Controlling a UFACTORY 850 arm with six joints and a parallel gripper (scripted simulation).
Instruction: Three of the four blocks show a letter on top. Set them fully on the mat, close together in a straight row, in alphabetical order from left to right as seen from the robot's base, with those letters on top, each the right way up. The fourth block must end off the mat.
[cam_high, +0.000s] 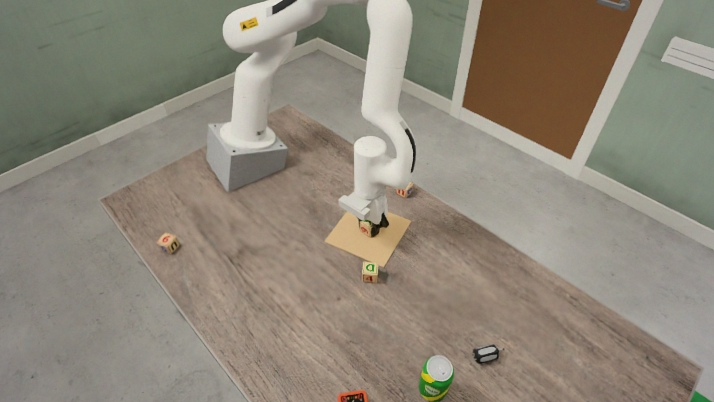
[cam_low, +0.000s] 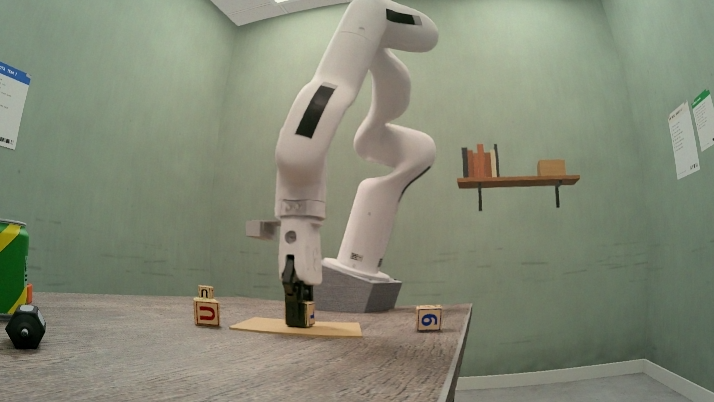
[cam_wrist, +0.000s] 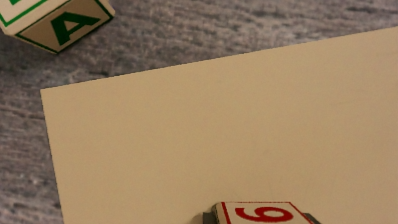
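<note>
Now: hand 20 mm above the tan mat. Also, from my hand: D block (110 mm ahead, 120 mm to the right, 10 mm below); then black object (480 mm ahead, 120 mm to the right, 10 mm below); then green can (420 mm ahead, 270 mm to the right, 40 mm above).
</note>
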